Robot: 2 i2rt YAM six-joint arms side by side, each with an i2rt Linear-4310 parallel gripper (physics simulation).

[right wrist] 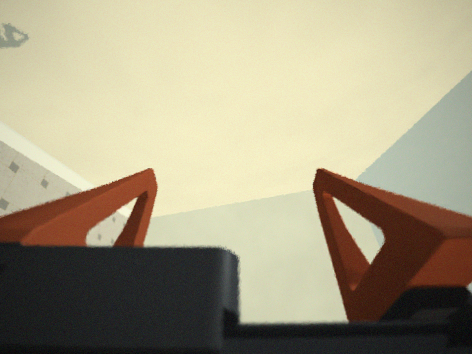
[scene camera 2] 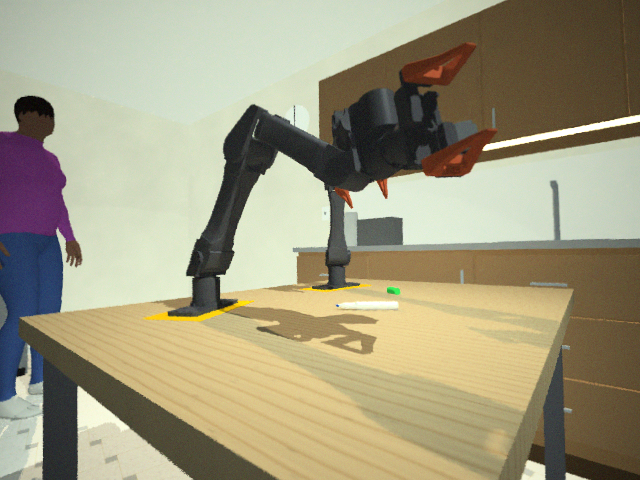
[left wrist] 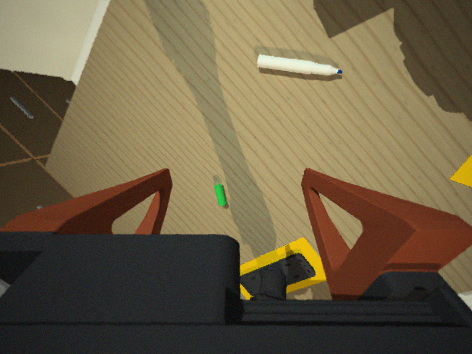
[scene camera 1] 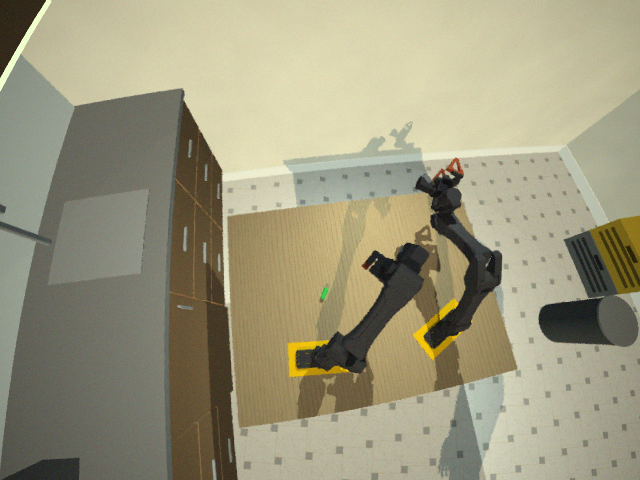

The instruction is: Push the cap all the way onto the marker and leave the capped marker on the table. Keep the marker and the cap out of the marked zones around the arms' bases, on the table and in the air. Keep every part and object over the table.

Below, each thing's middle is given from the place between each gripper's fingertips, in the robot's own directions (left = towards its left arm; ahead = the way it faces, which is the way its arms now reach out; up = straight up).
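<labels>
My left hand is 25 cm higher than the white marker (left wrist: 293, 65), and it's 10 cm to the left of the marker and 5 cm short of it. Taking it from my right hand instead, the marker is 290 mm lower than that hand, 290 mm to the left of it and 300 mm behind it.
</labels>
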